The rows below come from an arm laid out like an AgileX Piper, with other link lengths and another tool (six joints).
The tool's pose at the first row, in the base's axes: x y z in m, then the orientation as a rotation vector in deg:
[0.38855 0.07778 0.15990 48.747 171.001 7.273]
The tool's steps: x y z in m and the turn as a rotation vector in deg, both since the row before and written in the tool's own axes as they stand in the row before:
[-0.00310 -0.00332 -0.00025 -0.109 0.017 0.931]
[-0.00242 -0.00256 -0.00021 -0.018 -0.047 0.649]
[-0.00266 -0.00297 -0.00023 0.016 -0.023 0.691]
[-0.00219 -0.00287 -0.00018 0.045 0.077 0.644]
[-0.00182 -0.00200 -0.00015 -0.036 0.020 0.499]
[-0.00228 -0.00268 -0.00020 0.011 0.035 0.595]
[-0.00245 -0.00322 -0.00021 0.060 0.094 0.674]
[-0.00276 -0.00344 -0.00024 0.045 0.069 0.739]
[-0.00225 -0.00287 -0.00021 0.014 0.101 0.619]
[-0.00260 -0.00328 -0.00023 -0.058 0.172 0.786]
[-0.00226 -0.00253 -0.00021 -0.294 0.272 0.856]
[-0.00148 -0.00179 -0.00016 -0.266 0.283 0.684]
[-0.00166 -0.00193 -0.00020 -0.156 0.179 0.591]
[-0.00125 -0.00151 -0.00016 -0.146 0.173 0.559]
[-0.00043 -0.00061 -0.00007 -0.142 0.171 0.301]
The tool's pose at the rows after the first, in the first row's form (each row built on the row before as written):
[0.38943 0.07332 0.15989 50.137 170.616 7.469]
[0.39007 0.06985 0.15989 51.099 170.306 7.492]
[0.39065 0.06590 0.15988 52.130 170.006 7.477]
[0.39085 0.06229 0.15982 53.114 169.821 7.467]
[0.39120 0.05960 0.15980 53.859 169.613 7.544]
[0.39151 0.05609 0.15977 54.755 169.390 7.562]
[0.39161 0.05204 0.15970 55.787 169.198 7.540]
[0.39178 0.04763 0.15964 56.908 168.942 7.528]
[0.39183 0.04398 0.15959 57.853 168.752 7.576]
[0.39187 0.03979 0.15952 59.054 168.514 7.771]
[0.39205 0.03640 0.15949 60.353 168.234 8.367]
[0.39205 0.03407 0.15946 61.402 168.047 8.927]
[0.39207 0.03152 0.15944 62.301 167.851 9.266]
[0.39203 0.02955 0.15942 63.152 167.664 9.587]
[0.39195 0.02880 0.15941 63.621 167.603 9.898]

